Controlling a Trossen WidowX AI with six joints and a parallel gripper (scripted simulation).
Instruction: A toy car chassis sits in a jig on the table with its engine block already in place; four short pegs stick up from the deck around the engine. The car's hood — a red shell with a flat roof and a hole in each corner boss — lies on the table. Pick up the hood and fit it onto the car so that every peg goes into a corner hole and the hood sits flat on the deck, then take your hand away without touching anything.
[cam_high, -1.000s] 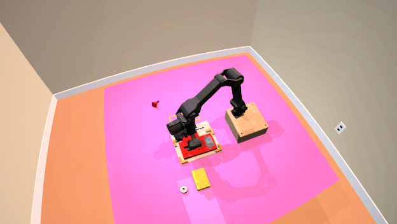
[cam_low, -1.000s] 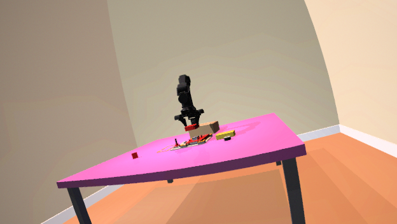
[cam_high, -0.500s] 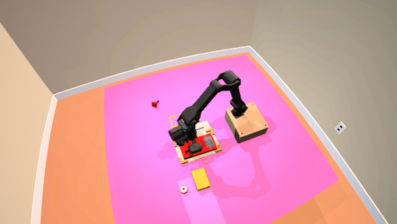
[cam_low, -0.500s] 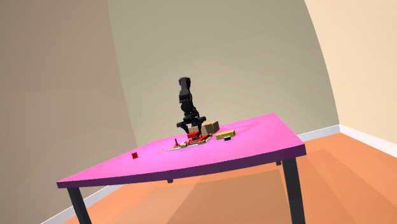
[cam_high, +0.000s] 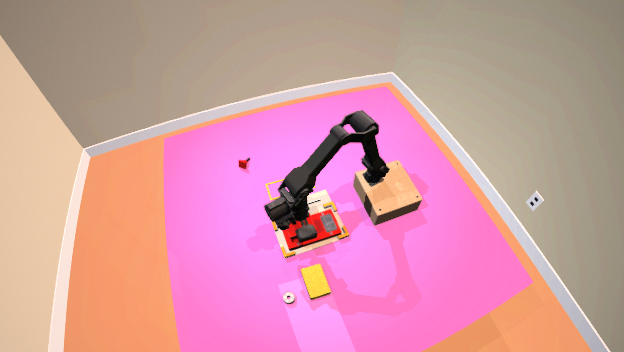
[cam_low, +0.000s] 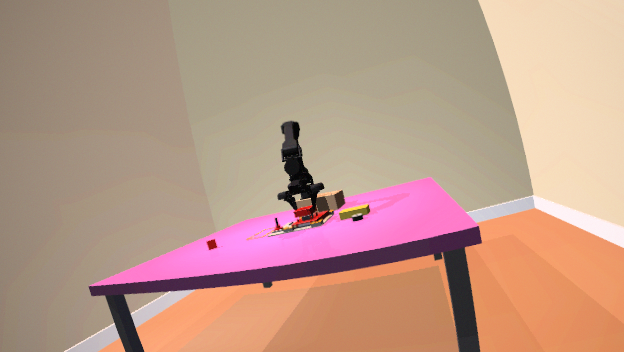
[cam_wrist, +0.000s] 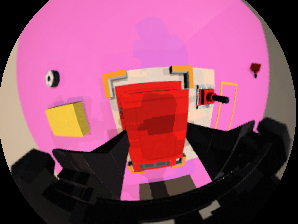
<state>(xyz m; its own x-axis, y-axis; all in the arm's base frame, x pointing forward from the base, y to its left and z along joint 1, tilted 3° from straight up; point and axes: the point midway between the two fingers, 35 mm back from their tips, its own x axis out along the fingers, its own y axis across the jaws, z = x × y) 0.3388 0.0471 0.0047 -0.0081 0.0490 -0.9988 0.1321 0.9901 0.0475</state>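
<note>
Now: gripper tip 1 cm below the red hood. Round my gripper tip: yellow block: 19 cm to the left, 4 cm below, 4 cm ahead.
</note>
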